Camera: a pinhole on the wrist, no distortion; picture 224 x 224 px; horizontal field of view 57.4 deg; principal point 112.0 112.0 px. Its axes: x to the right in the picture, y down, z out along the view. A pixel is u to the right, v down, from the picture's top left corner.
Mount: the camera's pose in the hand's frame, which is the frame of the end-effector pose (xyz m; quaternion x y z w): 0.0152 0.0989 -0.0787 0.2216 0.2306 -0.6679 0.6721
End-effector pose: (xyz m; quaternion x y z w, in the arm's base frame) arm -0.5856 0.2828 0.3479 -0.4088 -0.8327 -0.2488 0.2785
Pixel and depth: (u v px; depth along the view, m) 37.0 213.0 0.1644
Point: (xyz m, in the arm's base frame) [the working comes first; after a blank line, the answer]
In the camera's frame: -0.0603 0.0812 0.1644

-0.6194 0.4186 0.3593
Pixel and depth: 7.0 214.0 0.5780
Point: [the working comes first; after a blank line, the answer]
In the camera's frame: -0.2967 0.2882 0.5780

-0.8999 0.8029 0.1508
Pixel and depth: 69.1 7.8 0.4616
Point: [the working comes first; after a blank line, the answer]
In the camera's frame: -0.0968 -0.2351 0.4616

-0.6544 0.3339 -0.0664
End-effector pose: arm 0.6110 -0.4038 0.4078 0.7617 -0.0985 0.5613 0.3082
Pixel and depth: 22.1 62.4 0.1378
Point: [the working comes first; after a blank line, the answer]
In the camera's frame: -0.0606 -0.0334 0.1378

0.6279 -0.4964 0.4033
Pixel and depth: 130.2 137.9 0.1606
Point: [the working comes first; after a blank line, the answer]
In the camera's frame: 0.0143 0.0203 0.1606

0.6609 -0.4121 0.4318
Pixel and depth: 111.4 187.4 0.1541
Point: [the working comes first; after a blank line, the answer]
In the camera's frame: -0.0005 0.0568 0.1541

0.6684 -0.4196 0.4702
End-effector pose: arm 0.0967 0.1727 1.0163 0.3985 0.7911 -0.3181 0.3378
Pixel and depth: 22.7 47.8 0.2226
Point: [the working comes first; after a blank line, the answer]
In the camera's frame: -0.0972 -0.0699 0.2226

0.1989 0.0487 0.9576
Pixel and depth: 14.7 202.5 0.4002
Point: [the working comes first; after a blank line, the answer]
In the camera's frame: -0.1903 0.1770 0.4002

0.1143 -0.0135 0.6573
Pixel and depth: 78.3 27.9 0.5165
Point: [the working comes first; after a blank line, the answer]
In the camera's frame: -0.0851 -0.2123 0.5165

0.1660 -0.2756 0.9811
